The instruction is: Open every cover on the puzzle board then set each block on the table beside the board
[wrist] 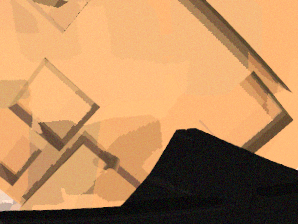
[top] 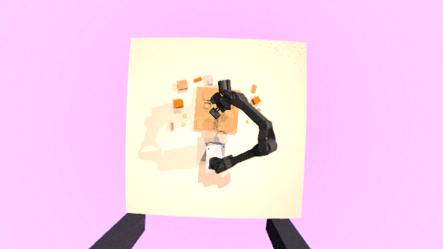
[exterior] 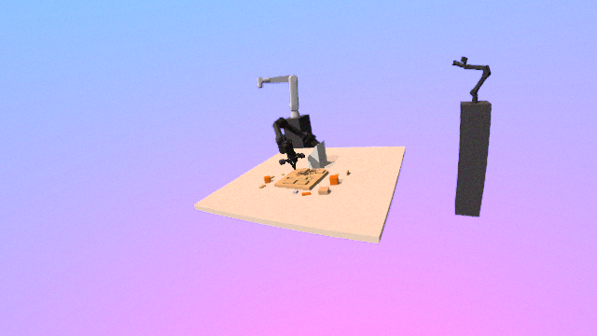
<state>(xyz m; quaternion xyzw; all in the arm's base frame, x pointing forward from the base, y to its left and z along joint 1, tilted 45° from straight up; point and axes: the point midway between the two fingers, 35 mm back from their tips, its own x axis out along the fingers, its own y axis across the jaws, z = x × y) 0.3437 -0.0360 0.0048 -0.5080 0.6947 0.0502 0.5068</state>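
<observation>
Right now the tan puzzle board is 6 cm to the left of my gripper tip, 6 cm below it and 2 cm behind it. Round my gripper tip: orange bar: 19 cm to the left, 19 cm ahead, 8 cm below; then orange cube: 31 cm to the left, 6 cm below.
</observation>
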